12 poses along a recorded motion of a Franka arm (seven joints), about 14 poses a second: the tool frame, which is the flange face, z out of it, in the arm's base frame.
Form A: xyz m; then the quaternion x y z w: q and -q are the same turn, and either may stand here.
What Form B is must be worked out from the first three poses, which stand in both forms.
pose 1, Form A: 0.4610 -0.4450 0.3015 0.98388 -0.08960 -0.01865 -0.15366
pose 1, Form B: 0.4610 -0.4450 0.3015 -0.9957 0.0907 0.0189 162.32
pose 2, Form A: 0.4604 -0.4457 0.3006 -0.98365 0.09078 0.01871 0.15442
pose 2, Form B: 0.4604 -0.4457 0.3006 -0.9956 0.0919 0.0189 162.23
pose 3, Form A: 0.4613 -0.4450 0.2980 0.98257 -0.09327 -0.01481 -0.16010
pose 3, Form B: 0.4613 -0.4450 0.2980 -0.9954 0.0945 0.0150 161.57
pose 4, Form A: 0.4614 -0.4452 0.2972 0.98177 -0.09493 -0.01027 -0.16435
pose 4, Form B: 0.4614 -0.4452 0.2972 -0.9953 0.0962 0.0104 161.08
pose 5, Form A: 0.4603 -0.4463 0.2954 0.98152 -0.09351 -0.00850 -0.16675
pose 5, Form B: 0.4603 -0.4463 0.2954 -0.9955 0.0948 0.0086 160.80
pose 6, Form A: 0.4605 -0.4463 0.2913 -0.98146 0.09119 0.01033 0.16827
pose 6, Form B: 0.4605 -0.4463 0.2913 -0.9957 0.0925 0.0105 160.63
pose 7, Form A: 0.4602 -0.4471 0.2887 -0.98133 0.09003 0.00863 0.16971
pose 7, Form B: 0.4602 -0.4471 0.2887 -0.9958 0.0914 0.0088 160.46
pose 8, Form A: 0.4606 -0.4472 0.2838 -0.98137 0.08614 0.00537 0.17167
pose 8, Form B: 0.4606 -0.4472 0.2838 -0.9962 0.0874 0.0055 160.23
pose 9, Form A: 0.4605 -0.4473 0.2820 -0.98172 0.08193 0.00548 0.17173
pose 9, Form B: 0.4605 -0.4473 0.2820 -0.9965 0.0832 0.0056 160.22
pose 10, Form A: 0.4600 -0.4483 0.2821 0.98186 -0.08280 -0.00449 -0.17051
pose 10, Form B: 0.4600 -0.4483 0.2821 -0.9965 0.0840 0.0046 160.37
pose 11, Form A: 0.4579 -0.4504 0.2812 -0.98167 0.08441 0.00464 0.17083
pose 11, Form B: 0.4579 -0.4504 0.2812 -0.9963 0.0857 0.0047 160.33
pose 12, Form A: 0.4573 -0.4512 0.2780 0.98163 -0.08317 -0.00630 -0.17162
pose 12, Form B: 0.4573 -0.4512 0.2780 -0.9964 0.0844 0.0064 160.24
